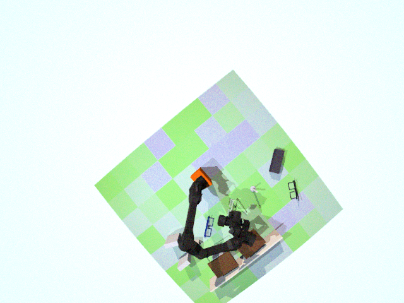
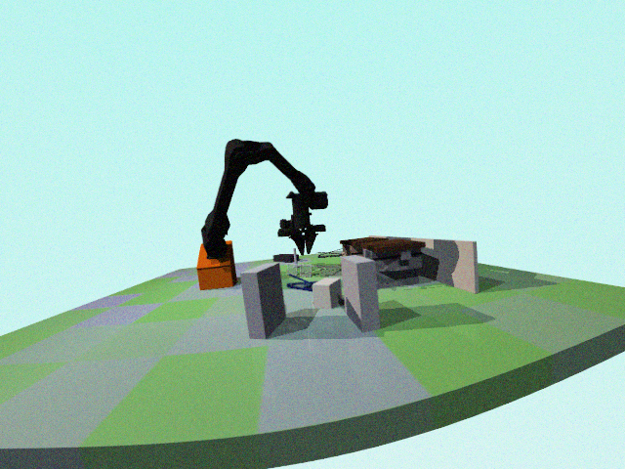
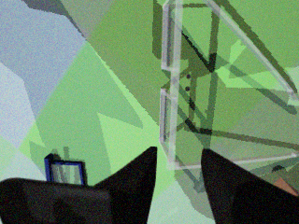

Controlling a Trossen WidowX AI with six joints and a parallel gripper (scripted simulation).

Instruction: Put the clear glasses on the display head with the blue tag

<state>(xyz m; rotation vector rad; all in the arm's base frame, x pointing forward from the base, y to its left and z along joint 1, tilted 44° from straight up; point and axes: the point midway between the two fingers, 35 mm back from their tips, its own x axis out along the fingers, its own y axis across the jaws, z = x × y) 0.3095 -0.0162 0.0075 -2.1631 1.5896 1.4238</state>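
My gripper tip is now 2 cm past the pin stand, 23 cm to the right of it and 5 cm above it. Round my gripper tip: pale wall: 31 cm ahead, 13 cm to the right, 2 cm below; then dark box: 6 cm behind, 48 cm to the left, 6 cm below; then brown display head: 18 cm ahead, 2 cm to the right, 2 cm below.
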